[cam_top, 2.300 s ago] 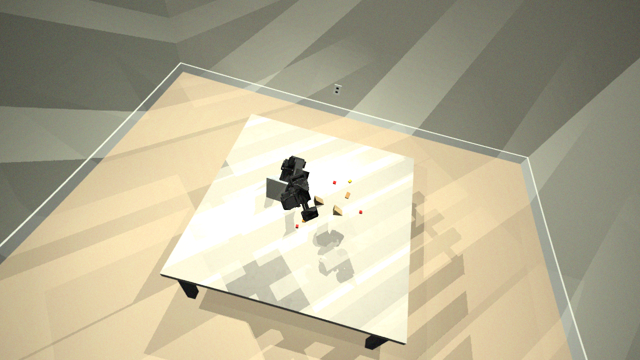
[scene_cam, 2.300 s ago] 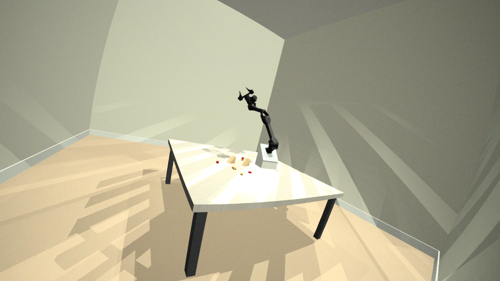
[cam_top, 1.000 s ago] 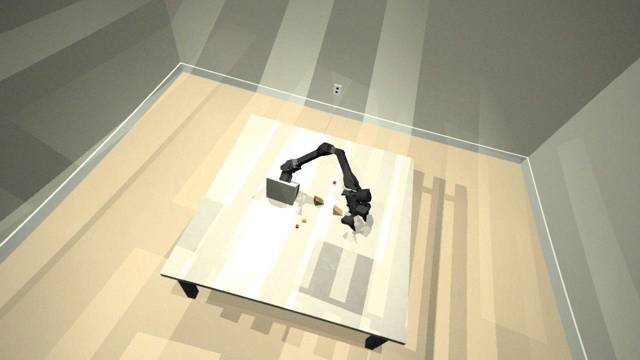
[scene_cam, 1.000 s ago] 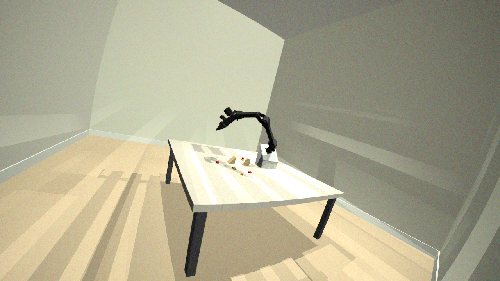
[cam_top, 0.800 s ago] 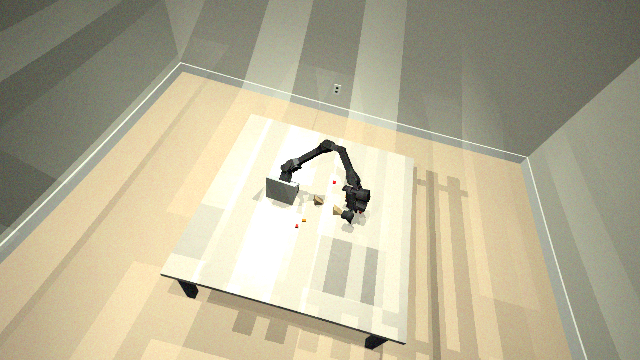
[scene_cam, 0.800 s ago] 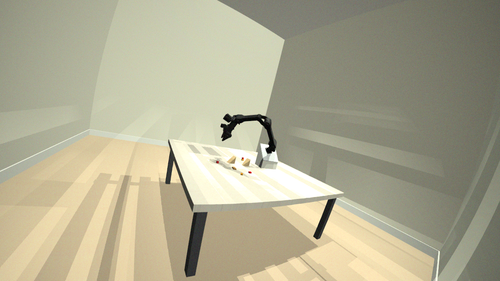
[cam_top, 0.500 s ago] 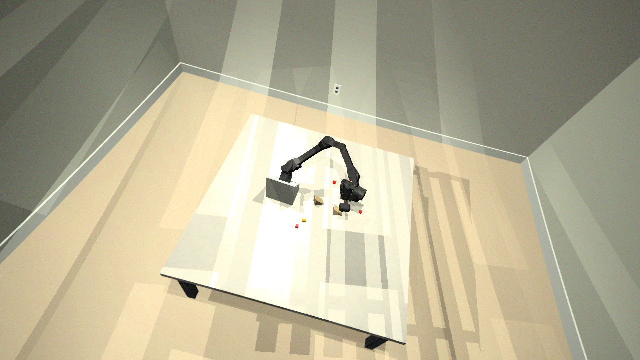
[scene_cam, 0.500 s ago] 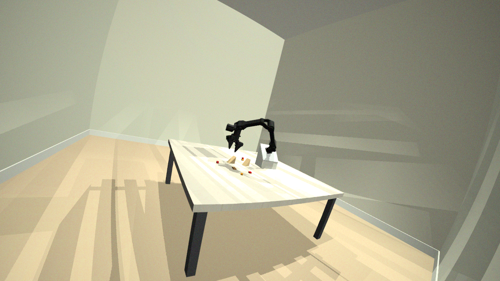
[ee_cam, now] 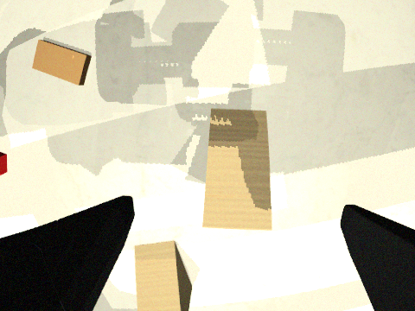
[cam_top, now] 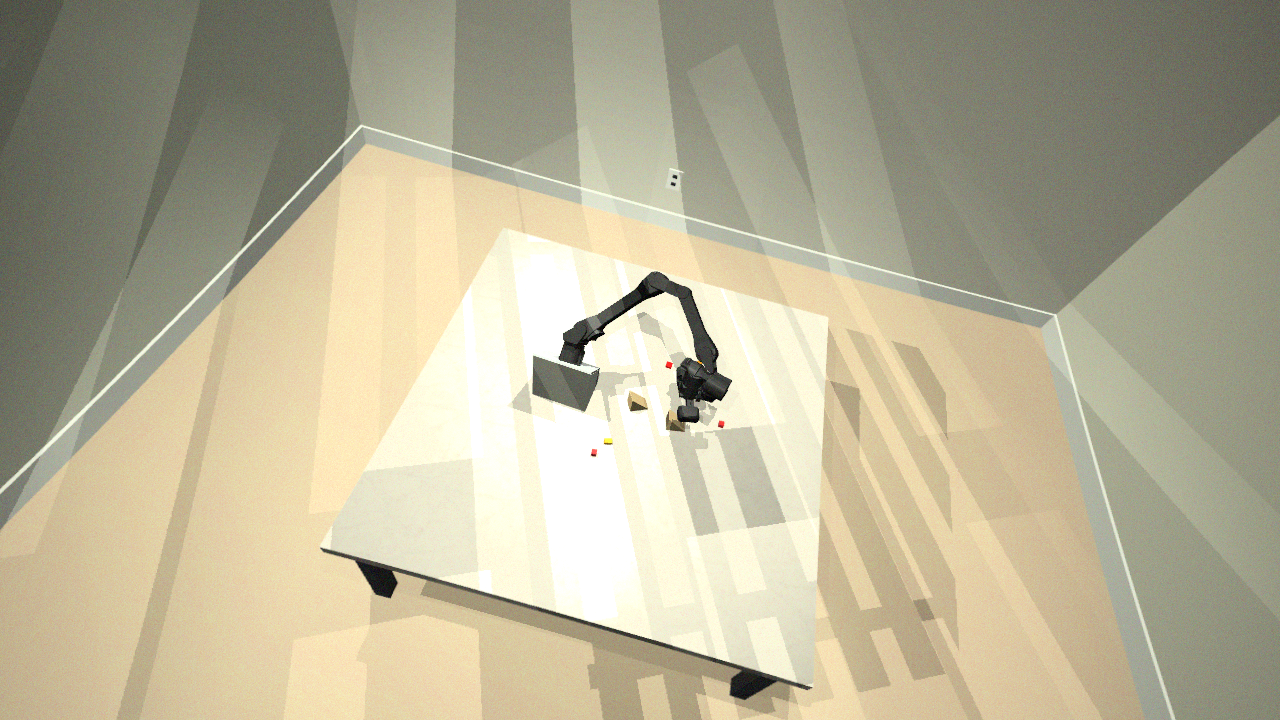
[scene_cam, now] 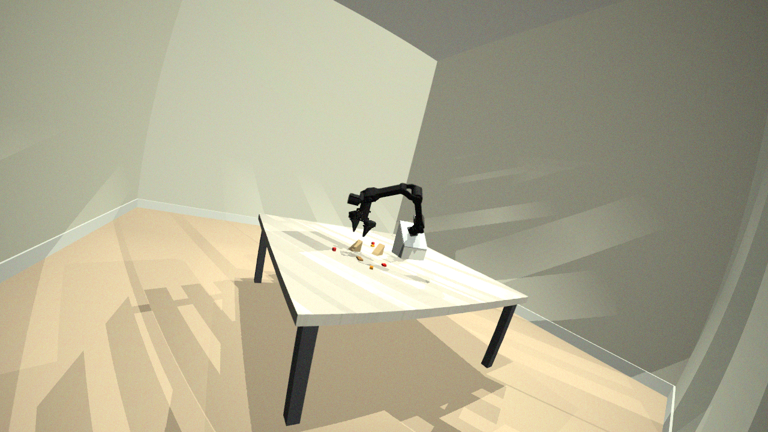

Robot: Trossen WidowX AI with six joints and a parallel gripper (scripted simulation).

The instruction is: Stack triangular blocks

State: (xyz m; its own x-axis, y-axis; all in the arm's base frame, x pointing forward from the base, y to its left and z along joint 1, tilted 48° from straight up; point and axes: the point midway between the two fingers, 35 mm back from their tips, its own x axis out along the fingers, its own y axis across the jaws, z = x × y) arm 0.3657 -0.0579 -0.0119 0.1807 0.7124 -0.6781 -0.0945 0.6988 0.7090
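Right now my gripper tip is 8 cm above the triangular block and 2 cm past it.
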